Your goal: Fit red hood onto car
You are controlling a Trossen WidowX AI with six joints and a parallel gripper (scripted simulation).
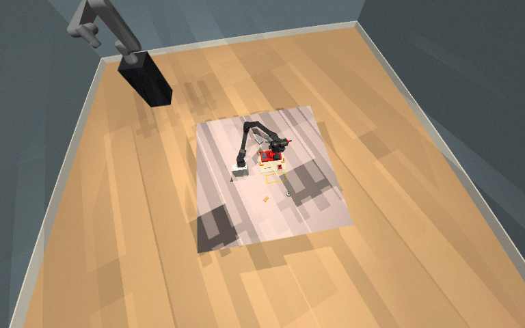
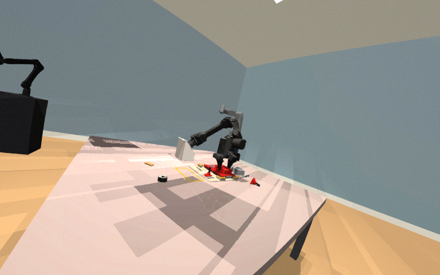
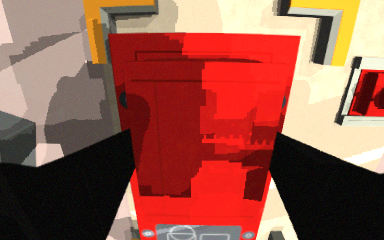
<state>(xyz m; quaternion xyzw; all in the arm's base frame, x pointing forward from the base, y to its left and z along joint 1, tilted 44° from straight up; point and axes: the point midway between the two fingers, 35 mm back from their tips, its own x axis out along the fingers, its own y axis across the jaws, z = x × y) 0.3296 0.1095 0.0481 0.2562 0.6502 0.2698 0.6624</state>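
My gripper tip is 1 cm past the red hood and 1 cm below it. The rest, counted from my gripper tip: black wheel: 6 cm ahead, 40 cm to the right, 3 cm below; tan piece: 15 cm behind, 42 cm to the right, 3 cm below.
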